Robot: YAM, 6 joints.
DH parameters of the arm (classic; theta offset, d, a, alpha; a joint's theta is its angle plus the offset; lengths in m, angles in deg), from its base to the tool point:
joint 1: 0 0.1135 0.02 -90
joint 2: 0 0 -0.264 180
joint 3: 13.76 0 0.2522 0
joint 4: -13.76 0 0.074 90
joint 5: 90 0 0 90
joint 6: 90 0.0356 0 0
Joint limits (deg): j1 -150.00..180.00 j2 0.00..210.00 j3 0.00..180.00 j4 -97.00..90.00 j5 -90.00..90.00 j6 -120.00..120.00
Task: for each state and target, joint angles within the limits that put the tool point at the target. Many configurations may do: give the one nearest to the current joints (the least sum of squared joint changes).
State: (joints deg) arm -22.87 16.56 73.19 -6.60 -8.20 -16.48
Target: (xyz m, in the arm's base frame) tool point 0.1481 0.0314 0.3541
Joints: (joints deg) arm 8.49 36.92 44.85 -13.85 -14.95 -16.48
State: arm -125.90 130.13 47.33 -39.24 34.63 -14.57
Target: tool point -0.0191 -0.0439 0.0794
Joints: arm -101.01 121.59 16.99 -71.78 16.93 -14.57
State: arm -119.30 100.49 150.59 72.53 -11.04 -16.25
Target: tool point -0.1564 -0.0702 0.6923
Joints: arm -150.00 103.13 150.66 59.39 29.27 -16.25
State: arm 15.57 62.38 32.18 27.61 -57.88 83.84
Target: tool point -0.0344 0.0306 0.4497
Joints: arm 4.30 15.30 48.83 35.24 -68.36 83.84
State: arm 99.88 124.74 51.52 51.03 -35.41 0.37
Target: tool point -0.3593 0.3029 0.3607
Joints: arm 137.46 114.78 91.17 52.87 -33.73 0.37
